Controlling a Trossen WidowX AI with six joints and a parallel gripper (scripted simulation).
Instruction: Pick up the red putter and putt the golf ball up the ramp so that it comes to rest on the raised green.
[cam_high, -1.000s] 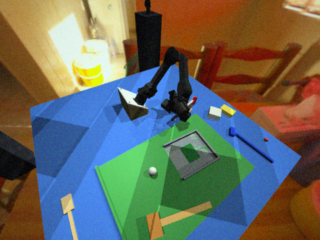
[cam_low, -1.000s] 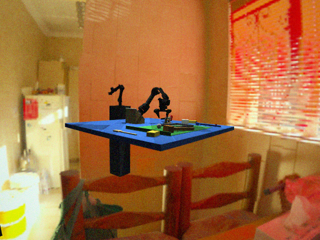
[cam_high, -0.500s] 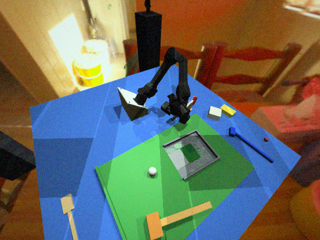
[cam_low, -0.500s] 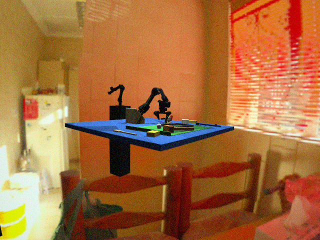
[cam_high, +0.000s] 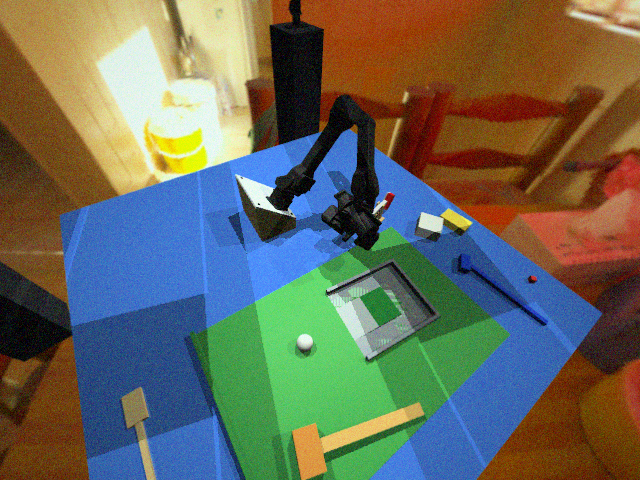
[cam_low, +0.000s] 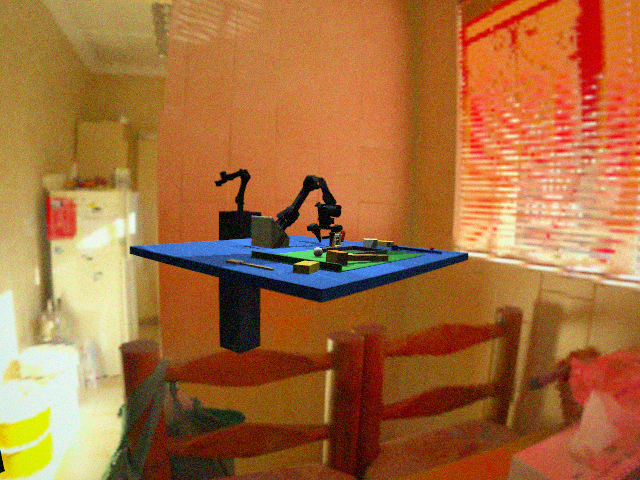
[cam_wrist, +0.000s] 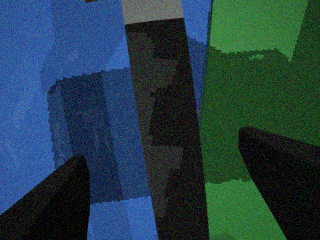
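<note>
Right now the red putter is 11 cm to the left of my gripper tip, 3 cm above it and 2 cm behind it. From my gripper tip the other things lie so: white golf ball 33 cm to the right, 17 cm ahead, 1 cm below; white block 27 cm to the left, 13 cm ahead, 1 cm below; green mat 24 cm ahead, 21 cm to the right, 3 cm below.
</note>
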